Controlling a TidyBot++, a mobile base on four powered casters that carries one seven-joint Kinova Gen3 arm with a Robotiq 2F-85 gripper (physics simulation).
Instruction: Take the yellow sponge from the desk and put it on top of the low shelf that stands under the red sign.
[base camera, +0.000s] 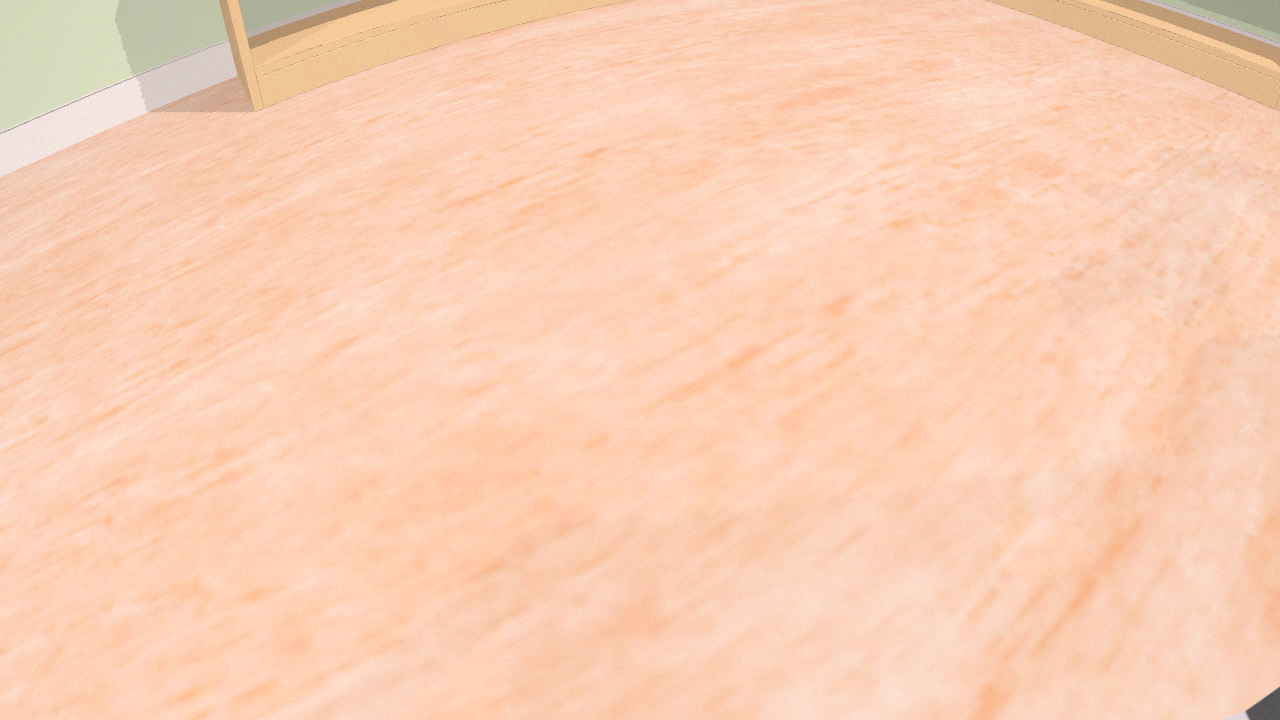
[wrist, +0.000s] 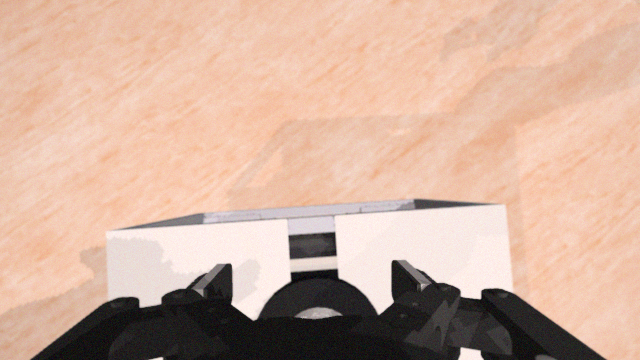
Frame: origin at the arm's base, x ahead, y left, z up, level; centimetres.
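Where they show: gripper, fingertip midpoint: (wrist: 312, 279).
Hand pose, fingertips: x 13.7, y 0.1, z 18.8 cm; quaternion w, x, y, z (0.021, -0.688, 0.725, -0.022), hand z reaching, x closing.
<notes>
After its pixels a point has its place.
My gripper (wrist: 312, 279) {z 18.8, x 13.7, y 0.1 cm} is open and empty in the wrist view, held above the white top of the robot's own base. The yellow sponge, the desk and the red sign do not show in either view. Two low pieces of light wooden furniture stand at the top edge of the base camera view, one at the left (base camera: 358, 49) {z -35.1, x 134.7, y 44.9 cm} and one at the right (base camera: 1163, 49) {z -36.3, x 141.8, y -123.1 cm}. Only their lower parts show, and I cannot tell whether either is the low shelf of the task.
A green wall (base camera: 62, 53) {z -20.5, x 137.9, y 114.2 cm} with a white skirting board (base camera: 80, 125) {z -36.3, x 135.9, y 114.9 cm} runs behind the left furniture. The wood-patterned floor (base camera: 626, 358) {z -39.6, x 50.9, y -0.1 cm} (wrist: 150, 100) {z -39.7, x 44.2, y 39.3 cm} lies around the white base (wrist: 440, 250) {z -1.4, x 9.9, y -16.1 cm}. Shadows of the robot fall on the floor.
</notes>
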